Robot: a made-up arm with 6 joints. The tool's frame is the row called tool. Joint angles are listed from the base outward. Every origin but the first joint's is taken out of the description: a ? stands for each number. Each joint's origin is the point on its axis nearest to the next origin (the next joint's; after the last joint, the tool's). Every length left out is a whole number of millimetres.
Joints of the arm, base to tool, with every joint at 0 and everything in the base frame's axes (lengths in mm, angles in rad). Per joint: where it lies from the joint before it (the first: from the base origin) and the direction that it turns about. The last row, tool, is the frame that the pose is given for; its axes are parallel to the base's.
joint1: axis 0 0 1 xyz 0 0 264
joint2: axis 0 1 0 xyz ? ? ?
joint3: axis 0 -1 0 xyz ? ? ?
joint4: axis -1 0 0 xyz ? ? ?
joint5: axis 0 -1 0 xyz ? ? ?
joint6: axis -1 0 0 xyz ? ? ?
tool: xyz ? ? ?
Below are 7 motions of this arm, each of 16 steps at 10 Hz.
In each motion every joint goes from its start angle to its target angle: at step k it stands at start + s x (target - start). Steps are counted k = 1, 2, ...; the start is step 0. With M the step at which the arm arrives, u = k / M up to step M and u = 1 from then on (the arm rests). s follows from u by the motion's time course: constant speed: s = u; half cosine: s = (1 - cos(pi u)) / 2; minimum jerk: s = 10 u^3 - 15 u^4 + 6 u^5.
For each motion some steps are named. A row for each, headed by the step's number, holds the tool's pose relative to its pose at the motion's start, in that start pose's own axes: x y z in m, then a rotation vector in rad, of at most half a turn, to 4 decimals.
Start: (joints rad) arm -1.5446 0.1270 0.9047 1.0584 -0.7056 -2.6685
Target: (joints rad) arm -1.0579 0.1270 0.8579 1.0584 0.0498 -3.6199
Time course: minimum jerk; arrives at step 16
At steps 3, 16:
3: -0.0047 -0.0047 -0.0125 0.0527 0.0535 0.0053
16: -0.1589 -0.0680 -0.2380 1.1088 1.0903 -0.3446

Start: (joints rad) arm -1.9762 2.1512 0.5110 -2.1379 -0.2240 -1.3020
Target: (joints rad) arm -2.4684 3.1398 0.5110 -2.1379 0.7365 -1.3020
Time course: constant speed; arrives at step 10
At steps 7, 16:
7: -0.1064 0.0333 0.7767 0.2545 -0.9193 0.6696
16: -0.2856 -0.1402 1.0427 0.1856 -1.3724 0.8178

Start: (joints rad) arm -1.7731 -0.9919 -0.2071 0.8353 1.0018 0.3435
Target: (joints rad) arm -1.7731 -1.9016 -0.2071 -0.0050 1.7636 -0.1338
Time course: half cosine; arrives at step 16
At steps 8, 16:
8: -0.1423 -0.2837 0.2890 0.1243 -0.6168 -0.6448
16: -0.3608 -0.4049 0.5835 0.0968 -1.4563 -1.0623

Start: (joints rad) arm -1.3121 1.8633 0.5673 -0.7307 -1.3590 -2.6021
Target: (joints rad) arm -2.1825 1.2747 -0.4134 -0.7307 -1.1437 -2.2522
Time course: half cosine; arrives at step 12
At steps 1, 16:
1: -0.0045 0.0061 0.0110 0.0043 0.0075 -0.0099
16: 0.0934 0.1024 0.7338 0.2199 0.4551 -0.5660

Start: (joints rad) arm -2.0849 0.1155 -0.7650 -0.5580 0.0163 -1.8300
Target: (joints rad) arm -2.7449 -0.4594 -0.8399 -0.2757 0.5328 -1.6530
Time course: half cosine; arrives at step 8
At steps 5, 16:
5: -0.2583 0.1904 0.1429 -0.0402 -0.0182 0.8332
16: -0.4055 0.2131 0.2062 -0.1149 -0.1280 1.2061

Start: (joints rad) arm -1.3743 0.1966 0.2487 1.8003 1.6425 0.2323
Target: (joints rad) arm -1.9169 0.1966 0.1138 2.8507 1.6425 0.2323
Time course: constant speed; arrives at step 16
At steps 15, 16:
15: -0.2834 0.3086 0.1136 0.5138 0.0919 0.9685
16: -0.3054 0.3321 0.1314 0.5605 0.0861 1.0233

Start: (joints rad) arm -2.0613 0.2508 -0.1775 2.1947 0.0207 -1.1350
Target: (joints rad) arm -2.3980 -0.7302 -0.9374 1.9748 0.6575 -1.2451
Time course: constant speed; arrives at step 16
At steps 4, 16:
4: -0.1537 -0.0501 -0.0671 0.1146 -0.0362 0.0538
16: -0.5310 0.0426 -0.2517 0.4013 -0.2192 0.1748

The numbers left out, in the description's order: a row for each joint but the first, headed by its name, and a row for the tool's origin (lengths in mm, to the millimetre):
joint2: 0 0 0
joint3: 0 0 628
joint4: 875 0 0
joint5: 0 -229 0
joint6: 0 0 0
tool: 0 0 0

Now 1 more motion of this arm.
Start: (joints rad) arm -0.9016 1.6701 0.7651 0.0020 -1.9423 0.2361
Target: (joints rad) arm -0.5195 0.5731 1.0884 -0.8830 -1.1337 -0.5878
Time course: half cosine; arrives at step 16
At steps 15, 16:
15: -0.4494 0.8633 -1.3090 -0.5037 -1.5619 0.9745
16: -0.4442 0.8695 -1.3243 -0.5180 -1.5623 0.9916

